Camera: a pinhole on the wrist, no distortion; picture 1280 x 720 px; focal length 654.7 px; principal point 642.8 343.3 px. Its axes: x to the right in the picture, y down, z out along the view. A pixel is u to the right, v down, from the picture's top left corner.
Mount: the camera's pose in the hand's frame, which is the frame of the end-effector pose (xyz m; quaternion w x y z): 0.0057 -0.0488 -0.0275 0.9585 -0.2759 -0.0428 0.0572
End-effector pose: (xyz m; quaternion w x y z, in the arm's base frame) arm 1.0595 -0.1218 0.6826 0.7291 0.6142 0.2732 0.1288
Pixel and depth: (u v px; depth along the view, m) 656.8 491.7 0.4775
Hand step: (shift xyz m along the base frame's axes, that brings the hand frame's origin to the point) 0.1815 -0.2252 0.3259
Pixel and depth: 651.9 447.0 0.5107
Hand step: 0.2006 -0.2639 0.3253
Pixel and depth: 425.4 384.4 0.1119
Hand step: -0.0006 -0.0716 0.0270
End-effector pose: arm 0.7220 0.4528 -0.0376 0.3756 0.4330 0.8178 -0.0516
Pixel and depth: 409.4 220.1 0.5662
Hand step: 0.4668 -0.2891 -0.1583
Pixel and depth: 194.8 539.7 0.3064
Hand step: 0.3019 -0.1341 0.0778
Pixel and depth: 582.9 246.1 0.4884
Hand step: 0.3747 -0.1444 -0.2085
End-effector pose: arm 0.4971 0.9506 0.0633 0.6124 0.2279 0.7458 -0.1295
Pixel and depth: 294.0 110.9 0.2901
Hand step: 0.2491 -0.1595 0.1091
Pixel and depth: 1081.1 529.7 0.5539
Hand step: 0.4880 0.2421 -0.3327
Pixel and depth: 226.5 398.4 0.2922
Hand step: 0.2492 -0.0451 0.1737
